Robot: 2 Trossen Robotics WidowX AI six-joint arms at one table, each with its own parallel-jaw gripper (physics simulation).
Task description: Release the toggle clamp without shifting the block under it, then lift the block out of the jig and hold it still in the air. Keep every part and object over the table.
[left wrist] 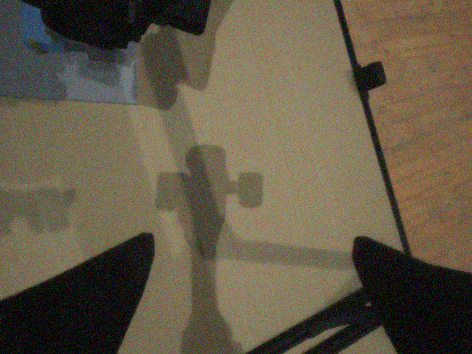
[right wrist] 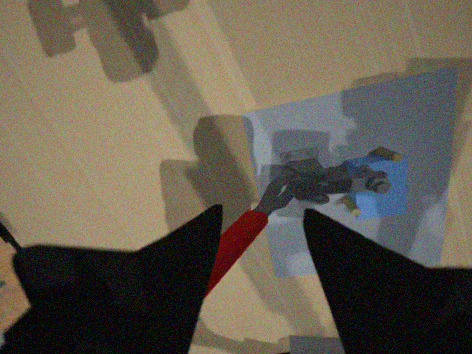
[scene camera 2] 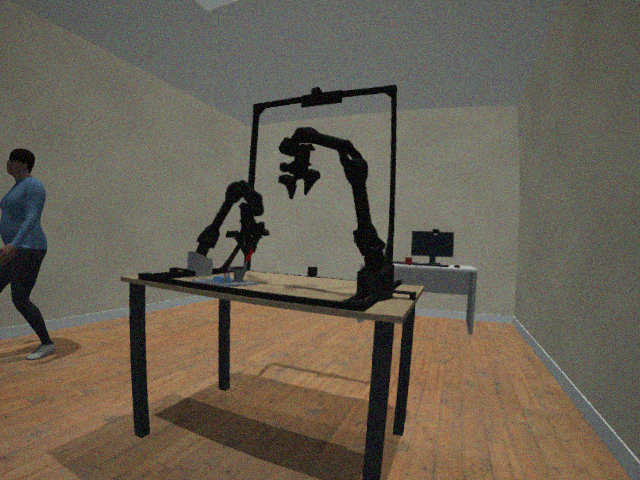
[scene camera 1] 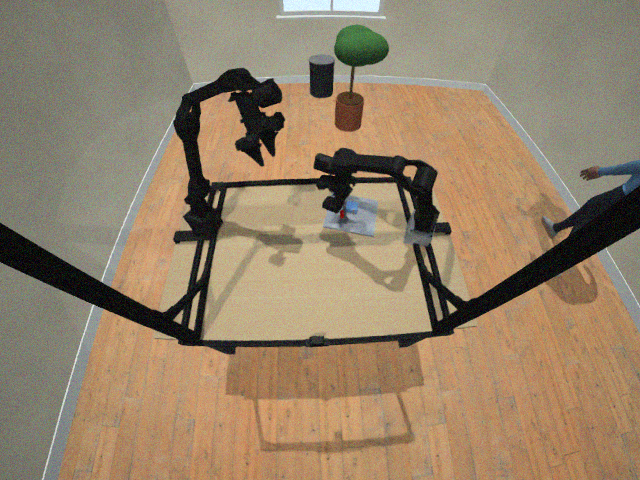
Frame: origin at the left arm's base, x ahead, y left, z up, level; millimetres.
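Where they show: left gripper, between the fingertips: (left wrist: pixel 253 244) (scene camera 2: pixel 298 197) (scene camera 1: pixel 268 161); right gripper, between the fingertips: (right wrist: pixel 262 214) (scene camera 2: pixel 248 253); left arm's base, origin of its link: (scene camera 2: pixel 375 268) (scene camera 1: pixel 199 212); right arm's base, origin of its link: (scene camera 2: pixel 200 255) (scene camera 1: pixel 423 223).
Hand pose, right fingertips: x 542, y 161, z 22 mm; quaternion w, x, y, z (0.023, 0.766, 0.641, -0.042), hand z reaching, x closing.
Each offset is from my right fingertips to the top centre of the thing. "spot": to the spot under its first point. Level surfaces: height alone.
The blue block {dx +39, dy +109, dz -103 mm} (scene camera 1: pixel 352 206) (scene camera 2: pixel 222 279) (left wrist: pixel 31 27) (right wrist: pixel 396 195) sits on the grey jig plate {dx +50, dy +87, dz -124 mm} (scene camera 1: pixel 368 223) (left wrist: pixel 30 75) (right wrist: pixel 425 110), beside two brass-coloured pins. The grey toggle clamp (right wrist: pixel 310 181) (scene camera 2: pixel 239 272) reaches its arm over the block; whether its tip touches the block I cannot tell. Its red handle {spot: dx +18, dy -15, dz -3 mm} (right wrist: pixel 241 239) (scene camera 1: pixel 342 213) (scene camera 2: pixel 249 255) slants up from the clamp. My right gripper (right wrist: pixel 262 214) is partly open above the clamp, with the handle beside and partly behind its left-hand finger in the right wrist view. My left gripper (scene camera 1: pixel 268 159) (scene camera 2: pixel 299 195) (left wrist: pixel 253 244) is open and empty, high up.
A pale grey panel (scene camera 1: pixel 419 233) (scene camera 2: pixel 199 263) stands by the right arm's base. Black frame rails (scene camera 1: pixel 320 342) edge the wooden table {dz -133 mm} (scene camera 1: pixel 310 299). A person (scene camera 1: pixel 615 193) (scene camera 2: pixel 24 227) is beyond the table. Shadows of the arms fall across the table top.
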